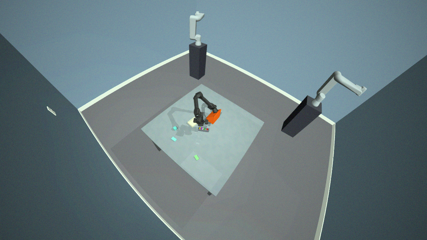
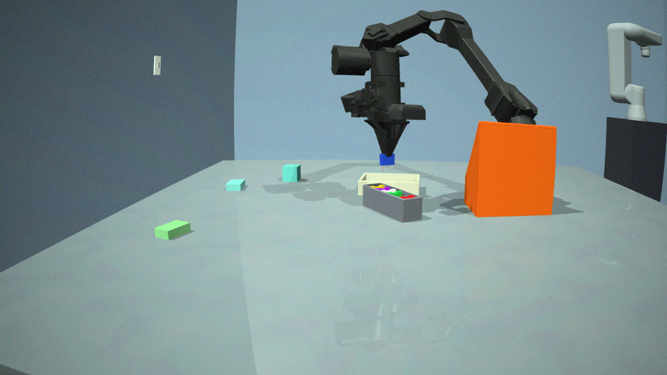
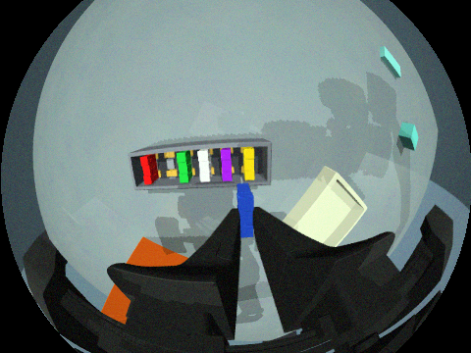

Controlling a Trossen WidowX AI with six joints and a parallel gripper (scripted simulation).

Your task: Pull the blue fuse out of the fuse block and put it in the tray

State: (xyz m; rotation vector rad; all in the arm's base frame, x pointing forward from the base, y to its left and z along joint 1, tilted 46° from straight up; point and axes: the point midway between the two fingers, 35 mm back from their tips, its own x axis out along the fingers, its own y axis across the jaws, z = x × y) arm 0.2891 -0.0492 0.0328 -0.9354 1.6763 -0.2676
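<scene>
Now: the cream tray 2 cm behind my gripper tip, 14 cm to the right of it and 9 cm below it. Round my gripper tip: red fuse: 3 cm behind, 9 cm to the left, 7 cm below; green flat block: 37 cm ahead, 20 cm to the left, 9 cm below; blue fuse: 1 cm below.
</scene>
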